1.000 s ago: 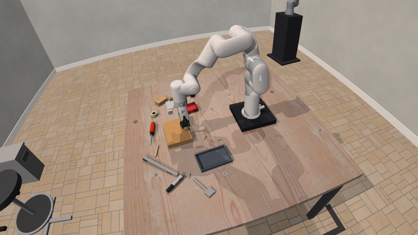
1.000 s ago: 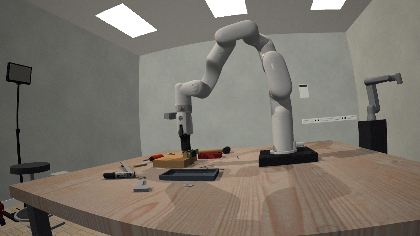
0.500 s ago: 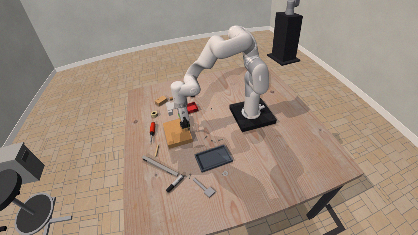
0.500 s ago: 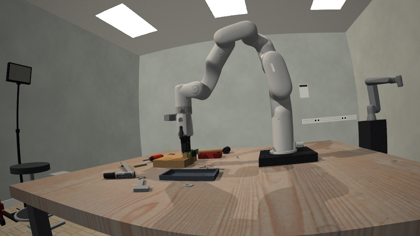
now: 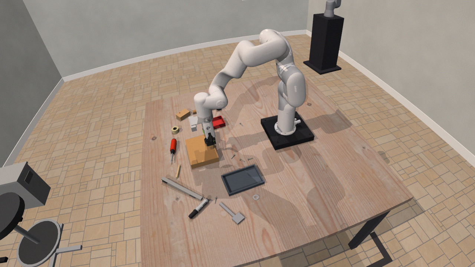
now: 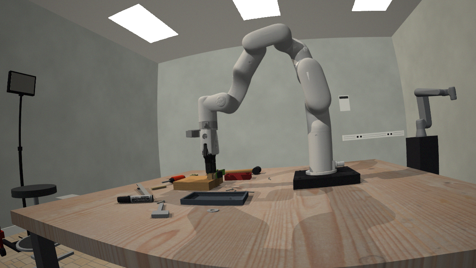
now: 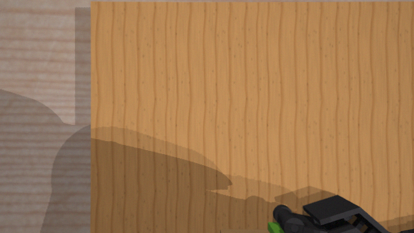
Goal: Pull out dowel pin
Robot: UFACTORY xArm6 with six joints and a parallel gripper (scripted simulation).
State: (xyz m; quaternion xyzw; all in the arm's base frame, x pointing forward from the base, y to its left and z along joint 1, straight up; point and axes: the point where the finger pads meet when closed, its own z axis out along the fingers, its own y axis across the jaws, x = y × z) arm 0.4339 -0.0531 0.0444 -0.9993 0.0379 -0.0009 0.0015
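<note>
The dowel pin lies 20 mm below my hand. The rest, counted from my hand: small wooden block 40 mm below; red tray 80 mm behind, 200 mm to the right, 70 mm below; orange bench board 50 mm ahead, 10 mm to the right, 50 mm below.
</note>
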